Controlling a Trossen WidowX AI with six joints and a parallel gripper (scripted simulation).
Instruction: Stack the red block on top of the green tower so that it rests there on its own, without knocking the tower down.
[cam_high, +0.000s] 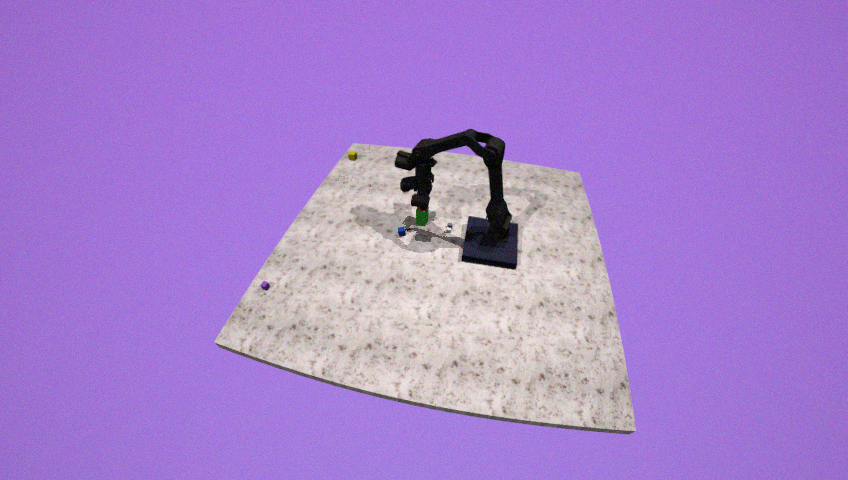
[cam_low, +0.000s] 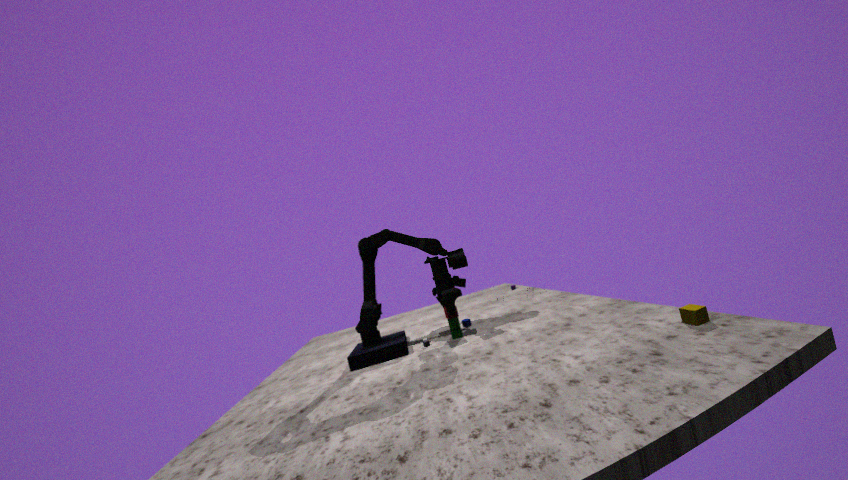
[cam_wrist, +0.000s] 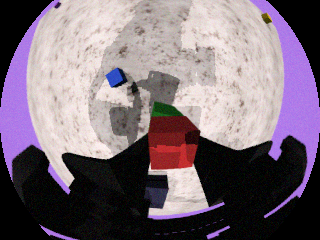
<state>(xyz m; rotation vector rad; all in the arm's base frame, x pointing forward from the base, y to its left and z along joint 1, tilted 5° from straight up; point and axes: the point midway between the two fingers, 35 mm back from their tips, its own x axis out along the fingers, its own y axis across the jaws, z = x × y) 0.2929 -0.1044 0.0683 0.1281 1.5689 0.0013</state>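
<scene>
Now: the red block 10 mm above my gripper tip. The rest, counted from my gripper tip: blue cube 80 mm to the left, 80 mm ahead, 70 mm below; then yellow cube 490 mm to the right, 410 mm ahead, 60 mm below; then tiny dark cube 110 mm behind, 70 mm below, 20 mm to the left.
</scene>
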